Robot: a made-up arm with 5 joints. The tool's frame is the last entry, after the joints.
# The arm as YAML. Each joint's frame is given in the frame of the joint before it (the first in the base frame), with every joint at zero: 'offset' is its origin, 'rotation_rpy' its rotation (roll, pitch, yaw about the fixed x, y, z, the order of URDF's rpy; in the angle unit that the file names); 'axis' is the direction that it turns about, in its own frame. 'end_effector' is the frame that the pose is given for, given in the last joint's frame.
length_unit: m
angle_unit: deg
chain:
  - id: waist
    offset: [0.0, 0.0, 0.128]
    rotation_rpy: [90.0, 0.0, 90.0]
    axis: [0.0, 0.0, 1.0]
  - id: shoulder
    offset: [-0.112, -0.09, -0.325]
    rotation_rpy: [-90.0, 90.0, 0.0]
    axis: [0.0, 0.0, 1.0]
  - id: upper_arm
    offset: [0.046, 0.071, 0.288]
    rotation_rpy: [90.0, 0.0, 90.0]
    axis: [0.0, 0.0, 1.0]
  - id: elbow
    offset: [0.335, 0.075, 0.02]
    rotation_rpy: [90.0, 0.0, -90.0]
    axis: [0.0, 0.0, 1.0]
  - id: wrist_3
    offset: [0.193, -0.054, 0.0]
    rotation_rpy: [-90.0, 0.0, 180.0]
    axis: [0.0, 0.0, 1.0]
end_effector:
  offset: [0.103, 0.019, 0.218]
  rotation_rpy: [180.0, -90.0, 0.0]
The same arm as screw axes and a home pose.
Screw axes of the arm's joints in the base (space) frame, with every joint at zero. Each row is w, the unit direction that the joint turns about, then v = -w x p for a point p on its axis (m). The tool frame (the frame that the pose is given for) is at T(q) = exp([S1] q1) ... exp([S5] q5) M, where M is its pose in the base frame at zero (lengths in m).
S1 = (1, 0, 0, 0, 0.128, 0)
S2 = (0, 0, 1, -0.112, 0.325, 0)
S3 = (-1, 0, 0, 0, -0.326, -0.183)
S4 = (0, 1, 0, -0.401, 0, -0.391)
S5 = (1, 0, 0, 0, 0.208, 0.518)
M: xyz -0.119 -0.537 0.311 (m) quaternion w x y z 1 0 0 0

